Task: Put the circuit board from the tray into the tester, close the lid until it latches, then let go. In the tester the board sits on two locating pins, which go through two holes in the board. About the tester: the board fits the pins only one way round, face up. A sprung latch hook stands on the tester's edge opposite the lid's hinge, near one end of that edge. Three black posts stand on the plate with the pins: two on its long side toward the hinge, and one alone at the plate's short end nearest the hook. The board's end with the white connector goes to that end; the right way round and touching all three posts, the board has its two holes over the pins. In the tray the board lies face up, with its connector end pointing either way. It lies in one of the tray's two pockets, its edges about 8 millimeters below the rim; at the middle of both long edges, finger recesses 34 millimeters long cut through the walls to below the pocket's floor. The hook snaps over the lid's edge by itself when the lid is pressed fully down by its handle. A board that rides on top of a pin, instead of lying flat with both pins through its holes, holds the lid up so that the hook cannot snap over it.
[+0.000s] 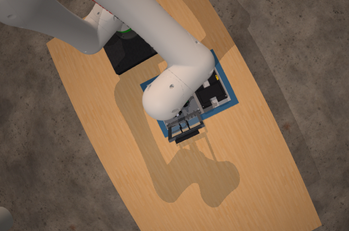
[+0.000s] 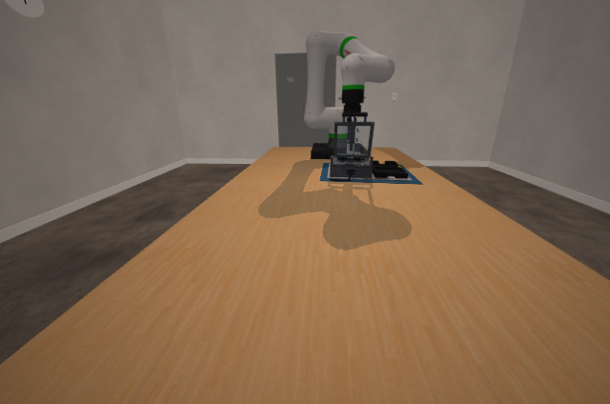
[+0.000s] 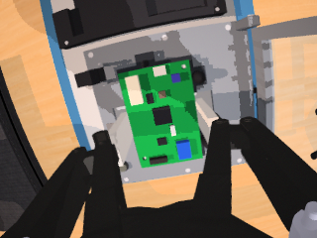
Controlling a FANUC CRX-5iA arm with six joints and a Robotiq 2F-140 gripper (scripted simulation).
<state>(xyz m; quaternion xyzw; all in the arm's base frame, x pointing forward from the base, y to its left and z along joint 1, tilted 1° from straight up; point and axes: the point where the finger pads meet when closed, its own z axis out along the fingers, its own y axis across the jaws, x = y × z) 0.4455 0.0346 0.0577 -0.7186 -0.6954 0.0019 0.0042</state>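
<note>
Right now the green circuit board is 20 mm below my hand. From my hand the other things lie so: clear lid (120 mm ahead, 80 mm above); then black latch hook (60 mm behind, 60 mm to the left, 10 mm below); then tester (30 mm ahead, 30 mm to the left, 10 mm above).
</note>
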